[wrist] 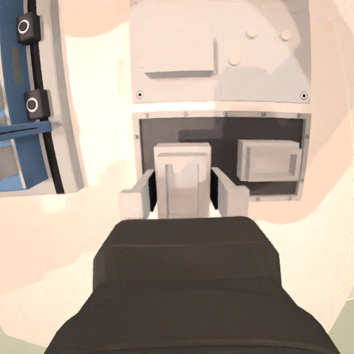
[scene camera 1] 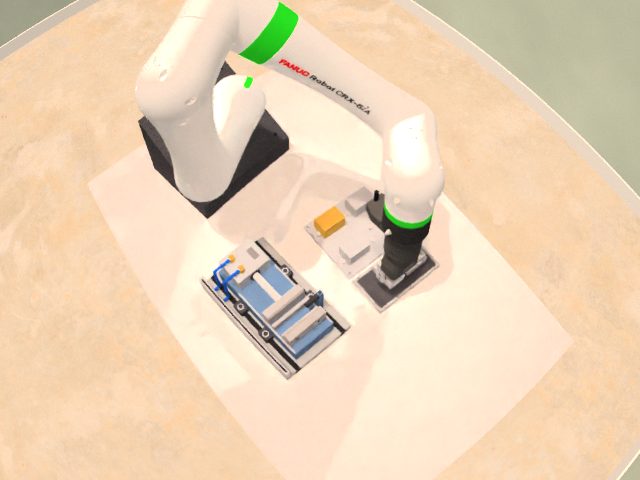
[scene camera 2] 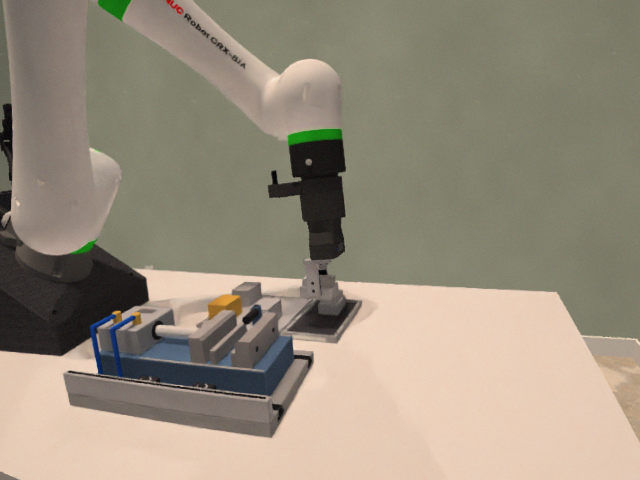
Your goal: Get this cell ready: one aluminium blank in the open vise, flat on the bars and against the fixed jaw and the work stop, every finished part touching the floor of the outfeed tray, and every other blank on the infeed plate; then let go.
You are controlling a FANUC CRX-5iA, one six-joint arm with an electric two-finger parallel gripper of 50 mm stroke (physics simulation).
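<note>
My gripper is shut on a pale grey finished part with a long pocket, held above the outfeed tray. A second finished part is in the tray, close to its right wall in the wrist view; whether it lies fully flat is unclear. The vise is open, with bars and no blank visible between its moving jaw and fixed jaw. The work stop is at one side.
The infeed plate adjoins the tray. On it are an orange blank and two grey blanks, one at the back and one nearer the tray. Blue hoses rise beside the vise cylinder.
</note>
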